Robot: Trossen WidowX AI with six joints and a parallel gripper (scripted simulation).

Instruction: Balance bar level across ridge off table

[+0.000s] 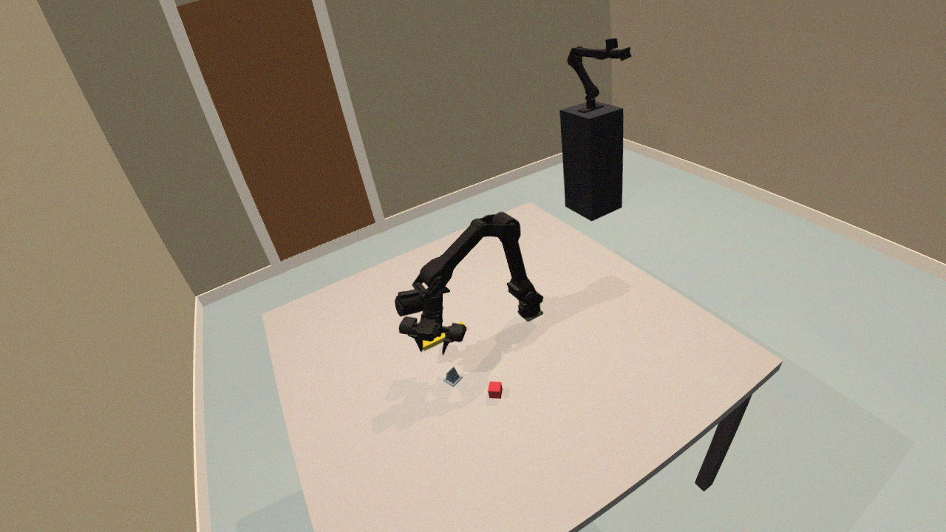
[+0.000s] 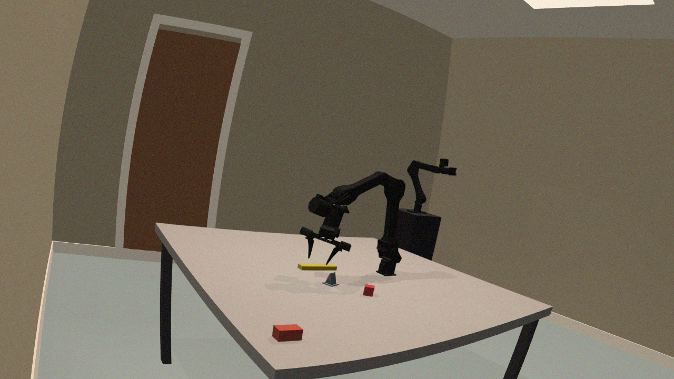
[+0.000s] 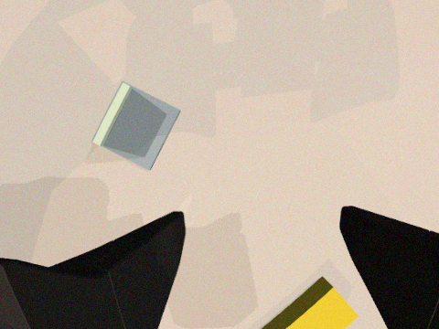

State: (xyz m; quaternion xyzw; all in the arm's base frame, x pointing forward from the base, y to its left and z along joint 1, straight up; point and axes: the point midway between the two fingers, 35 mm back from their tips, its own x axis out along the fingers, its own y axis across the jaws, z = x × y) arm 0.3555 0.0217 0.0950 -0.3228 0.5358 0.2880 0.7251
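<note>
The yellow bar is 100 mm to the right of my gripper tip, 70 mm behind it and 50 mm below it. Round my gripper tip: red cube (200 mm to the left, 100 mm behind, 50 mm below).
</note>
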